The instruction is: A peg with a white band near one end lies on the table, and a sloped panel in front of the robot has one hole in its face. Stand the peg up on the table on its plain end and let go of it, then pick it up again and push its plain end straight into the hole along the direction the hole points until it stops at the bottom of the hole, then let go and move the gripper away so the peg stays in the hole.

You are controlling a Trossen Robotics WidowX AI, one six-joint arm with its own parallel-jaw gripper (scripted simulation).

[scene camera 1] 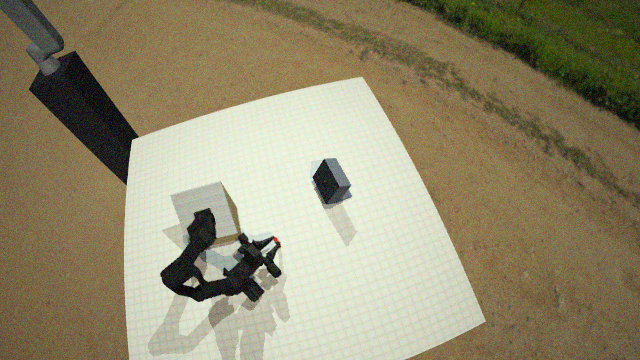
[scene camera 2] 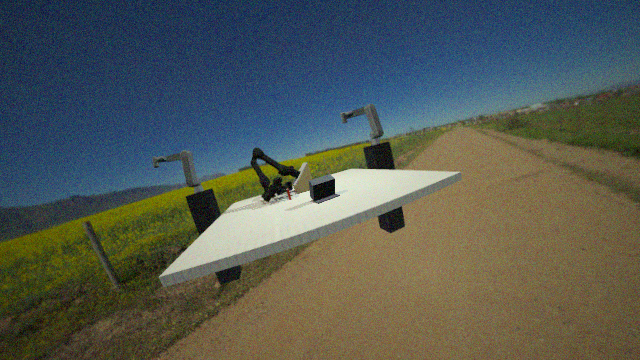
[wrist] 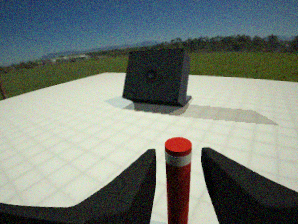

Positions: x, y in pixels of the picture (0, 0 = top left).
Scene:
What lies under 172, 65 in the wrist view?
A sloped panel block.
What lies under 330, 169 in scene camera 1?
A sloped panel block.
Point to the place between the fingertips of my gripper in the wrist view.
At 178, 155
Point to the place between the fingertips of my gripper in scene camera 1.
277, 239

